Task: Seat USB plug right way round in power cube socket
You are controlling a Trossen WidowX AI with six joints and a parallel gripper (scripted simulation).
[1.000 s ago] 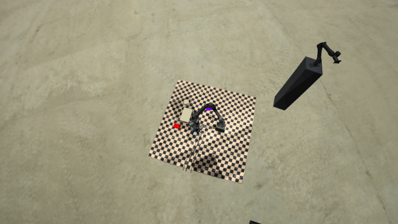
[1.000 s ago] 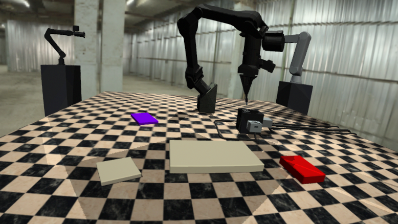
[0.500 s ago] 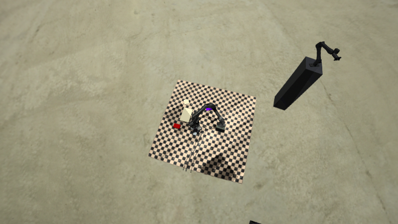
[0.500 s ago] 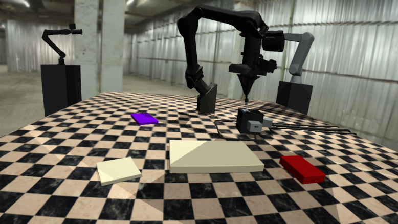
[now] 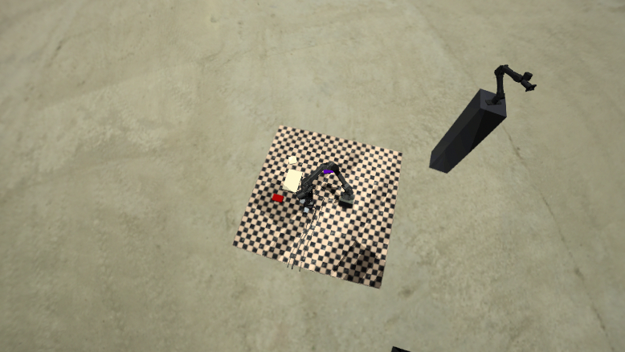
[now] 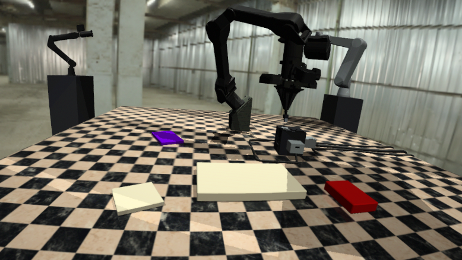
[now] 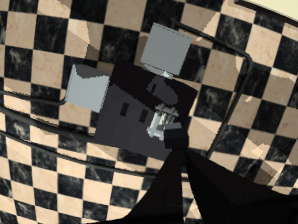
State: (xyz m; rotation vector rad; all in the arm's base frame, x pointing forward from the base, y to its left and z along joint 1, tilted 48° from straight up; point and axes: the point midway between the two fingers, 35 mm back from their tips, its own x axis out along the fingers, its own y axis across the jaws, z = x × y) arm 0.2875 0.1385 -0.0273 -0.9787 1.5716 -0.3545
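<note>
My gripper tip is 2 cm above the usb plug. Also, from my gripper tip: large cream slab (23 cm ahead, 14 cm to the right, 13 cm below); red block (29 cm ahead, 12 cm below, 6 cm to the left); purple tile (37 cm to the right, 13 cm below, 6 cm behind).
</note>
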